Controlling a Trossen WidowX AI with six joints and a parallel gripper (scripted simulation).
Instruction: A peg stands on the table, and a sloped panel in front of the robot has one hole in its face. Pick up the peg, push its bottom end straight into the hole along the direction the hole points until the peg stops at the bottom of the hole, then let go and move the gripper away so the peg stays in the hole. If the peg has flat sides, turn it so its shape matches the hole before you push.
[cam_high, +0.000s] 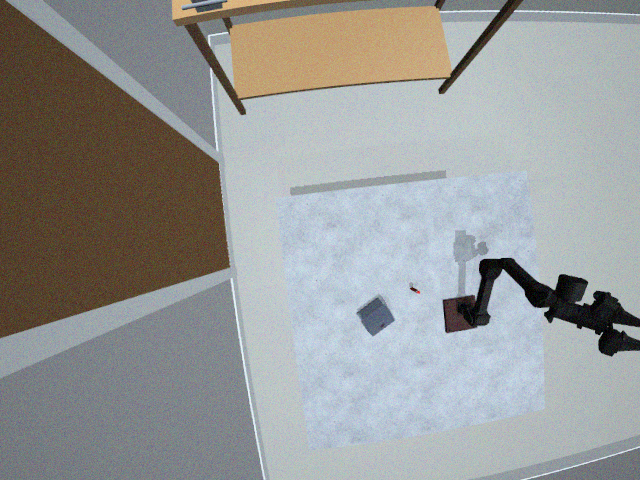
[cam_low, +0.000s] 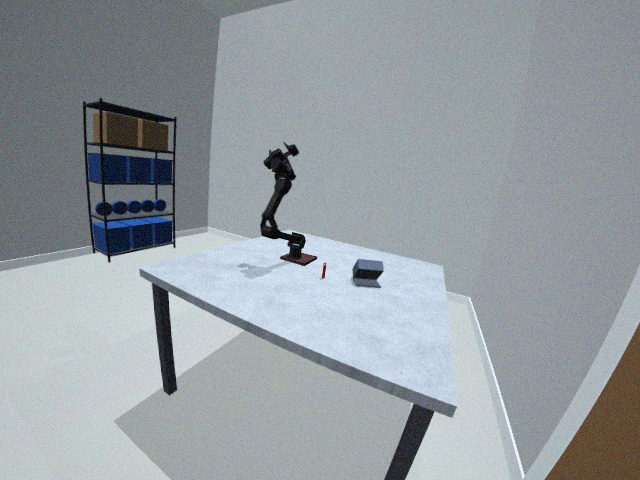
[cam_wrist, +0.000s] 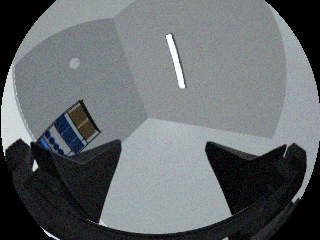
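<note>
Right now the red peg is 57 cm below my gripper tip and 40 cm ahead of it. From my gripper tip the other things lie so: grey sloped panel 57 cm ahead, 56 cm below, 14 cm to the left.
</note>
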